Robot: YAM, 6 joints.
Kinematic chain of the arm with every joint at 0, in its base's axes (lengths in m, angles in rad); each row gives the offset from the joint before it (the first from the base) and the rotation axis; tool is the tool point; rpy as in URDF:
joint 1: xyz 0 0 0.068 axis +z
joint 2: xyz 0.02 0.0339 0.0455 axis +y
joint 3: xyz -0.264 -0.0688 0 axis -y
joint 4: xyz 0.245 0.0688 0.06 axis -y
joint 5: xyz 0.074 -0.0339 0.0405 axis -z
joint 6: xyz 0.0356 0 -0.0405 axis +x
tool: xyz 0 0 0 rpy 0 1.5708 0
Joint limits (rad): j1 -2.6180..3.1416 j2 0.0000..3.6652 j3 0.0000..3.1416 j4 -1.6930..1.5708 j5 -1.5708..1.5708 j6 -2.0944..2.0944
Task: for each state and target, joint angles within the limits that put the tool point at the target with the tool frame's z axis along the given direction. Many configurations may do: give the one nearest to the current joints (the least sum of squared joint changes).
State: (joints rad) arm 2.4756 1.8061 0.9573 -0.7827 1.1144 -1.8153
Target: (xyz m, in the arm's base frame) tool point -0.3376 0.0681 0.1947 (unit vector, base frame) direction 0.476 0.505 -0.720
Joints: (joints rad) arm 3.0012 2.0804 1.6044 -1.6025 0.6024 -1.8153
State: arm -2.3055 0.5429 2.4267 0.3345 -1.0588 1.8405
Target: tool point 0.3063 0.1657 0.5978 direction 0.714 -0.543 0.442
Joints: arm -2.5591 0.8397 2.7528 0.2502 -1.0089 1.8405
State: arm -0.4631 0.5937 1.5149 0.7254 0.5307 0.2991
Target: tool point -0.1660 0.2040 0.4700 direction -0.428 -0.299 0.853
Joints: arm -0.9585 0.0021 1.4049 0.1696 0.5492 0.2991
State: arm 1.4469 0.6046 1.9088 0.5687 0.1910 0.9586
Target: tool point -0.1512 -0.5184 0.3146 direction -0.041 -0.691 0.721
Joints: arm 1.2764 0.0024 2.4049 -0.0806 0.1621 0.9586
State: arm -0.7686 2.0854 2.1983 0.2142 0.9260 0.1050
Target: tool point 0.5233 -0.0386 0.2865 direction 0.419 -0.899 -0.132
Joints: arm -0.0130 2.2485 1.9834 -0.0323 1.1038 0.1050
